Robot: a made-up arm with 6 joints. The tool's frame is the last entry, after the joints. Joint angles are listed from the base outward. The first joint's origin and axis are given. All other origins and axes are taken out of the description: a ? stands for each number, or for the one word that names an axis. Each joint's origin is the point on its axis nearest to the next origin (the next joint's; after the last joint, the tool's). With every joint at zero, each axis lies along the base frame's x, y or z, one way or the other. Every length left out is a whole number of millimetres.
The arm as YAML. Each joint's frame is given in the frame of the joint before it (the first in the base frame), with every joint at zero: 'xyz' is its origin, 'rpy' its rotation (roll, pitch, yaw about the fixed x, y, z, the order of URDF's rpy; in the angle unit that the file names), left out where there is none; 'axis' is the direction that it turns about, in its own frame. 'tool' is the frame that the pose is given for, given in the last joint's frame.
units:
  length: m
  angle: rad
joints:
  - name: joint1
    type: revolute
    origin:
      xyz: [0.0, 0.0, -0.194]
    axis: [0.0, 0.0, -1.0]
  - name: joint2
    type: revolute
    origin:
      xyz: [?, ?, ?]
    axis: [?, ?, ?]
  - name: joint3
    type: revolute
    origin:
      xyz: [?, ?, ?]
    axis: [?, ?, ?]
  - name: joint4
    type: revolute
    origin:
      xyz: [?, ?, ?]
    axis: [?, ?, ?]
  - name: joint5
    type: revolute
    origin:
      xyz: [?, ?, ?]
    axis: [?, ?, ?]
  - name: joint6
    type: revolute
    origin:
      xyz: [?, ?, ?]
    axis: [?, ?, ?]
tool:
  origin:
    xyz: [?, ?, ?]
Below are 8 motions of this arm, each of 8 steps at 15 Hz.
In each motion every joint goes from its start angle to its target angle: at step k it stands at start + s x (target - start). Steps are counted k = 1, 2, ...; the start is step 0. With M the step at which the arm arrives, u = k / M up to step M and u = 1 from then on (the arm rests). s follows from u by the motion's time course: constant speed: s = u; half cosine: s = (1 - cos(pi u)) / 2; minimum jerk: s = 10 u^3 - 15 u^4 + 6 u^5.
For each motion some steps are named. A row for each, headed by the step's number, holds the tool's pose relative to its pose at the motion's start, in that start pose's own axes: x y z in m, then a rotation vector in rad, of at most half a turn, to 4 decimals.
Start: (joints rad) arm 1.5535 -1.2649 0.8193 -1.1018 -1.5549 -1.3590
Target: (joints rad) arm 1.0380 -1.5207 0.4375 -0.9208 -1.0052 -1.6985
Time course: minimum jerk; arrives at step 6
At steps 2, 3, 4, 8:
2: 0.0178 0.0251 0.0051 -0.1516 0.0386 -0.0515
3: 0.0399 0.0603 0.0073 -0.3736 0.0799 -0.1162
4: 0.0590 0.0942 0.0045 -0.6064 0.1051 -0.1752
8: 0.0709 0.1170 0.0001 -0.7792 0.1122 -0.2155

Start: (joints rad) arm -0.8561 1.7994 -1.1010 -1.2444 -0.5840 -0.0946
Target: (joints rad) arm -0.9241 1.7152 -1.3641 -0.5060 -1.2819 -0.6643
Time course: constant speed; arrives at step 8
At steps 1, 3, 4, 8:
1: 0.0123 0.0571 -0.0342 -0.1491 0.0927 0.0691
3: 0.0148 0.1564 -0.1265 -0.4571 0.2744 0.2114
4: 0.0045 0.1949 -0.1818 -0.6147 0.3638 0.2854
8: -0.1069 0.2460 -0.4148 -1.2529 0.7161 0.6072

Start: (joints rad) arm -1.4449 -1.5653 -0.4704 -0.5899 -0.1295 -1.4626
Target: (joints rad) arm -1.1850 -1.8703 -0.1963 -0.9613 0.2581 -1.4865
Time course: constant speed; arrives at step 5
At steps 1, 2, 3, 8:
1: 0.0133 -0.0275 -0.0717 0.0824 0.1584 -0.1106
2: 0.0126 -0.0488 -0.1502 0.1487 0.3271 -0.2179
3: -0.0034 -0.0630 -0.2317 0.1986 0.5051 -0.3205
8: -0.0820 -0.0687 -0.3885 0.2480 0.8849 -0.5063

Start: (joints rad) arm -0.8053 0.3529 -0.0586 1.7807 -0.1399 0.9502
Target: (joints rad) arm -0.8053 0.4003 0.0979 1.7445 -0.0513 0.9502
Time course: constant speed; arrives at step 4
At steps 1, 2, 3, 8:
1: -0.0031 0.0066 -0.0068 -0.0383 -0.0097 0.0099
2: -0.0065 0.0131 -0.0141 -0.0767 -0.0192 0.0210
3: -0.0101 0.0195 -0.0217 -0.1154 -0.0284 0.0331
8: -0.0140 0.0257 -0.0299 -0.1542 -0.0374 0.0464

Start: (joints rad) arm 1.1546 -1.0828 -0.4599 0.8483 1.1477 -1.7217
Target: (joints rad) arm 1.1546 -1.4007 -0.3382 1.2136 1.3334 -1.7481
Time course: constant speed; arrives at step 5
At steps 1, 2, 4, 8:
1: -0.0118 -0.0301 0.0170 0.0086 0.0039 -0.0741
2: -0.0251 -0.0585 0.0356 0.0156 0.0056 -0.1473
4: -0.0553 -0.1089 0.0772 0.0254 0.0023 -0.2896
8: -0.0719 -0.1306 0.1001 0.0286 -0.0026 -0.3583

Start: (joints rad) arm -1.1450 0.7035 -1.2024 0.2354 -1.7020 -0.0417
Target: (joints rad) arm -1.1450 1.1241 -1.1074 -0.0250 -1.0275 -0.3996
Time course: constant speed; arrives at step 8
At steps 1, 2, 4, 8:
1: -0.0304 -0.0025 0.0208 -0.0270 -0.0819 -0.0543
2: -0.0617 -0.0030 0.0399 -0.0584 -0.1629 -0.1137
4: -0.1254 0.0033 0.0727 -0.1344 -0.3205 -0.2465
8: -0.2473 0.0464 0.1162 -0.3322 -0.6136 -0.5605

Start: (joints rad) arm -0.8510 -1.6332 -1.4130 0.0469 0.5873 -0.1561
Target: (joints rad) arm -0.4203 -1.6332 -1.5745 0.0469 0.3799 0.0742
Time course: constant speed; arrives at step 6
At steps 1, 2, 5, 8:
1: 0.0114 -0.0450 -0.0229 0.0936 0.0641 -0.0393
2: 0.0196 -0.0892 -0.0499 0.1900 0.1261 -0.0778
5: 0.0249 -0.2102 -0.1537 0.4941 0.3008 -0.1872
8: 0.0204 -0.2447 -0.1951 0.5998 0.3553 -0.2213

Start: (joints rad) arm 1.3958 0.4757 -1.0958 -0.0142 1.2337 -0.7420
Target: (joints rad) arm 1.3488 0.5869 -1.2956 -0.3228 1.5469 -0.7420
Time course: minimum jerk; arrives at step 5
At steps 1, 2, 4, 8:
1: 0.0026 0.0052 -0.0011 -0.0157 -0.0074 -0.0019
2: 0.0121 0.0299 -0.0052 -0.0872 -0.0460 -0.0074
4: 0.0214 0.0976 -0.0130 -0.2611 -0.1763 0.0011
8: 0.0212 0.1043 -0.0137 -0.2770 -0.1910 0.0034

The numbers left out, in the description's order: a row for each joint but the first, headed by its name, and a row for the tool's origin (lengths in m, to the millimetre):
joint2: xyz 0.105 -0.099 0.0, axis 0.0 0.0 1.0
joint3: xyz 0.011 -0.338 0.0, axis 0.0 -1.0 0.0
joint4: xyz -0.103 0.0 0.143, axis 0.0 0.0 1.0
joint5: xyz 0.066 0.054 0.0, axis 0.0 -1.0 0.0
joint6: xyz 0.221 0.0 0.029, axis 1.0 0.0 0.0
tool: xyz 0.0 0.066 0.212

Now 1 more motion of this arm.
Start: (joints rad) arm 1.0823 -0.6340 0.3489 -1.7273 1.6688 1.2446
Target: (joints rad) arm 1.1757 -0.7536 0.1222 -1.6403 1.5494 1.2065
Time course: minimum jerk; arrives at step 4
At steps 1, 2, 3, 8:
1: 0.0088 0.0027 -0.0017 -0.0137 0.0224 0.0059
2: 0.0409 0.0129 -0.0109 -0.0701 0.1102 0.0236
3: 0.0700 0.0221 -0.0242 -0.1330 0.2008 0.0331
8: 0.0770 0.0242 -0.0282 -0.1504 0.2248 0.0342

